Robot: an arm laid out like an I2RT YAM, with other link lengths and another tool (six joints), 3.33 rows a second.
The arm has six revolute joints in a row. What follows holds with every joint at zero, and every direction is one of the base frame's. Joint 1 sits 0.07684 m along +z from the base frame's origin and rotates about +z. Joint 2 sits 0.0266 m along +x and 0.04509 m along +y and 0.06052 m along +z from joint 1 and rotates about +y. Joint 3 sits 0.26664 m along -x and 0.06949 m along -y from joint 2 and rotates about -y. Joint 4 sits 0.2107 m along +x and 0.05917 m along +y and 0.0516 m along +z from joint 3 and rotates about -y. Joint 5 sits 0.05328 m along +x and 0.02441 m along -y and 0.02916 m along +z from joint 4 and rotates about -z. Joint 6 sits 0.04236 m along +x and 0.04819 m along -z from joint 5 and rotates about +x. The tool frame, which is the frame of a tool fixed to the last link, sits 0.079 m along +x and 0.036 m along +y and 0.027 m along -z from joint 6; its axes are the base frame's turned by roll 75.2, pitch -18.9 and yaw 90 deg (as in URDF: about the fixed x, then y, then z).
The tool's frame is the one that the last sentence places.
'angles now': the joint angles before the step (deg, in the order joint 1, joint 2, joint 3, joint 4, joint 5, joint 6). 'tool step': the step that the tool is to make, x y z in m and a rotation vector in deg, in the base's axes. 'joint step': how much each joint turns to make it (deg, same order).
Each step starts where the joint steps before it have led.
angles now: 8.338 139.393 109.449 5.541 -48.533 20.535
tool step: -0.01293 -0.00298 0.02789 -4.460 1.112 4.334
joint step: -0.109 -1.378 9.024 -19.015 -1.859 -9.028
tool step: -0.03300 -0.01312 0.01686 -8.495 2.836 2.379
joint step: -0.284 -4.984 1.596 -19.627 3.061 -11.977
